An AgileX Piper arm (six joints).
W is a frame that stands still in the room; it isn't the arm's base.
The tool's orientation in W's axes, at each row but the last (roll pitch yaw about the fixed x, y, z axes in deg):
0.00, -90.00, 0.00
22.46, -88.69, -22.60
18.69, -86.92, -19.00
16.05, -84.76, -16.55
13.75, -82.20, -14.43
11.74, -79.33, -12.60
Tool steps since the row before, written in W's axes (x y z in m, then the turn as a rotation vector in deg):
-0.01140, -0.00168, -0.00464, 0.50, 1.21, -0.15
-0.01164, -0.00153, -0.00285, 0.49, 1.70, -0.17
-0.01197, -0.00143, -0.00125, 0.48, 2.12, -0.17
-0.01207, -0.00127, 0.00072, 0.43, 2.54, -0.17
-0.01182, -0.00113, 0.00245, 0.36, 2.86, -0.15
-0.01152, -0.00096, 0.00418, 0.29, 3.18, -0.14
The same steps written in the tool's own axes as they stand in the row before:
-0.00464, -0.00168, 0.01140, -0.15, 1.21, -0.50
-0.00308, -0.00158, 0.01157, -0.17, 1.70, -0.49
-0.00183, -0.00152, 0.01188, -0.18, 2.12, -0.48
-0.00031, -0.00137, 0.01208, -0.20, 2.54, -0.42
0.00091, -0.00122, 0.01203, -0.20, 2.86, -0.35
0.00206, -0.00101, 0.01208, -0.21, 3.18, -0.27

